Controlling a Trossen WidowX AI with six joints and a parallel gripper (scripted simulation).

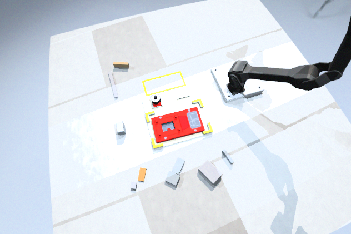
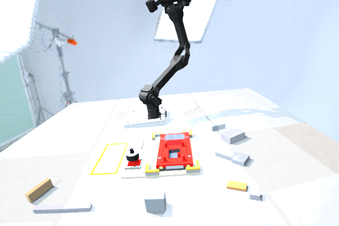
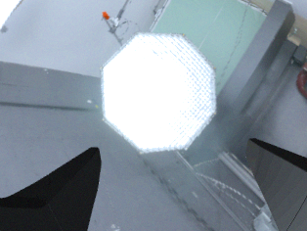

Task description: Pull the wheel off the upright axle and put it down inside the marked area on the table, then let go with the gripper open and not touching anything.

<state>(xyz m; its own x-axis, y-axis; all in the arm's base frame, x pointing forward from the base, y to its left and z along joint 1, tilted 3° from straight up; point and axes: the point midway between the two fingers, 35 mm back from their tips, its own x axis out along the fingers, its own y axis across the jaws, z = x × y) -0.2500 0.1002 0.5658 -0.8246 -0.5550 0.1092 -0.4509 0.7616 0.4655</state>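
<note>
My gripper tip is now 63 cm short of the black-and-white wheel, 56 cm above it and 13 cm to the left of it. Round my gripper tip: wooden block (72 cm ahead, 58 cm below, 40 cm to the right).
</note>
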